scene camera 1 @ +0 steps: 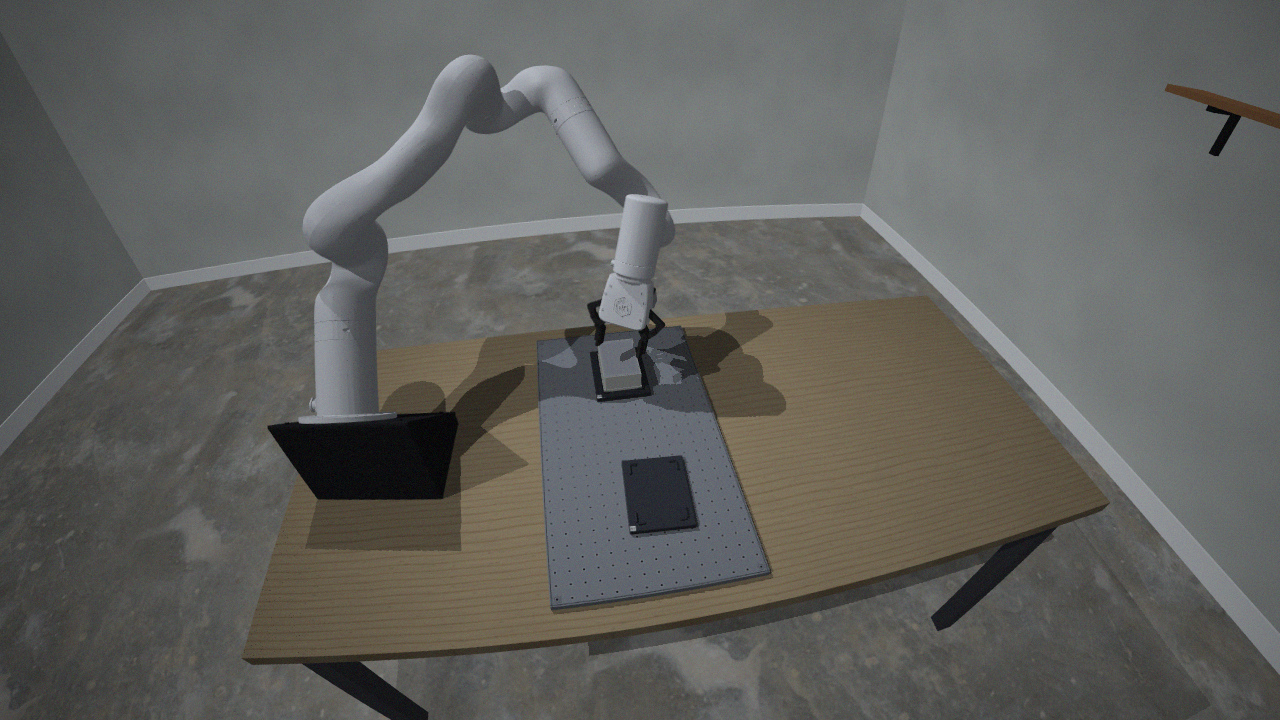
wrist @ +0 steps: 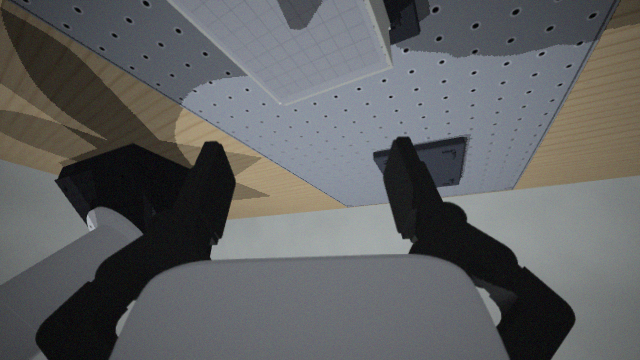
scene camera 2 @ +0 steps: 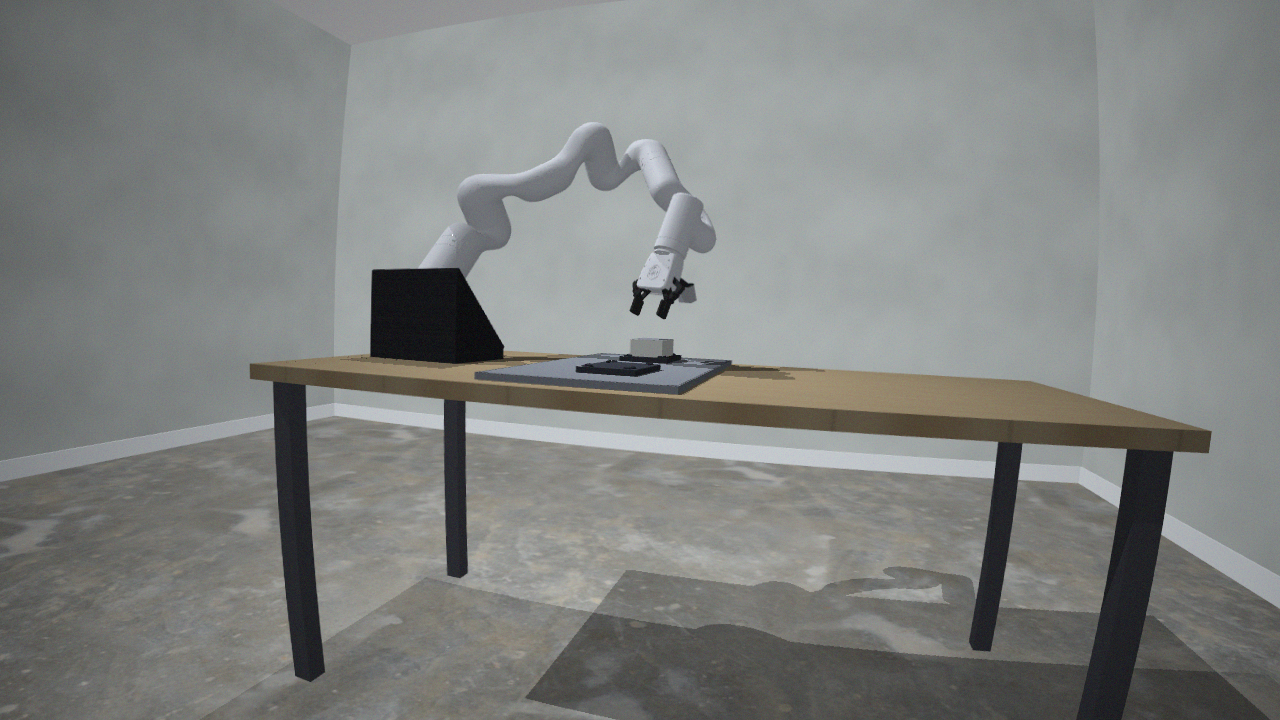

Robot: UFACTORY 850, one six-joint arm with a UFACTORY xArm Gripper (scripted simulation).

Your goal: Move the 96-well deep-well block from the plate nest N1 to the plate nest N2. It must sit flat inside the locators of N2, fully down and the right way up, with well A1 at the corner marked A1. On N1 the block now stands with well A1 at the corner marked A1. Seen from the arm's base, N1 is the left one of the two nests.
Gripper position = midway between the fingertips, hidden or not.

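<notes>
A 96-well deep-well block [scene camera 1: 619,367] is here in the scene. The wrist view gives me the block [wrist: 292,57] too. And then there is my own gripper [scene camera 1: 619,350]. The wrist view also shows my gripper [wrist: 308,159], while scene camera 2 shows my gripper [scene camera 2: 647,315].
</notes>
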